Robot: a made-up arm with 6 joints. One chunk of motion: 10 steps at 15 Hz.
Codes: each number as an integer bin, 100 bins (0 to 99) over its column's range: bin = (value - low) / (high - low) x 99, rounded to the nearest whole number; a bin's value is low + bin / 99 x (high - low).
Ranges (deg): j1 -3.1..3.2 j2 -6.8..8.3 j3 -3.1..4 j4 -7.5..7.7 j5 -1..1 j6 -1.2..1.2
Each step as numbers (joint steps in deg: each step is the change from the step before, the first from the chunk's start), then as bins.
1 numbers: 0.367 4.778 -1.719 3.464 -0.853 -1.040
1 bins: 54 76 19 71 7 7
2 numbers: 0.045 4.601 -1.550 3.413 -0.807 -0.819
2 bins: 49 75 22 71 10 16
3 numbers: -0.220 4.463 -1.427 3.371 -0.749 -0.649
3 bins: 45 74 23 71 12 23
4 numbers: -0.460 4.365 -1.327 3.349 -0.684 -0.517
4 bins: 41 73 25 71 16 28
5 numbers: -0.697 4.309 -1.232 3.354 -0.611 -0.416
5 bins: 38 73 26 71 19 32
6 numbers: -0.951 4.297 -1.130 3.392 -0.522 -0.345
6 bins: 34 73 27 71 24 35
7 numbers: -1.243 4.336 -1.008 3.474 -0.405 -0.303
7 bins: 29 73 29 71 29 37
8 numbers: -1.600 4.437 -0.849 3.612 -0.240 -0.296
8 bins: 24 74 31 72 38 37
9 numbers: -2.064 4.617 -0.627 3.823 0.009 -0.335
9 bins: 16 75 34 74 50 36
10 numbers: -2.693 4.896 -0.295 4.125 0.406 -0.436
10 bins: 6 77 39 76 70 32
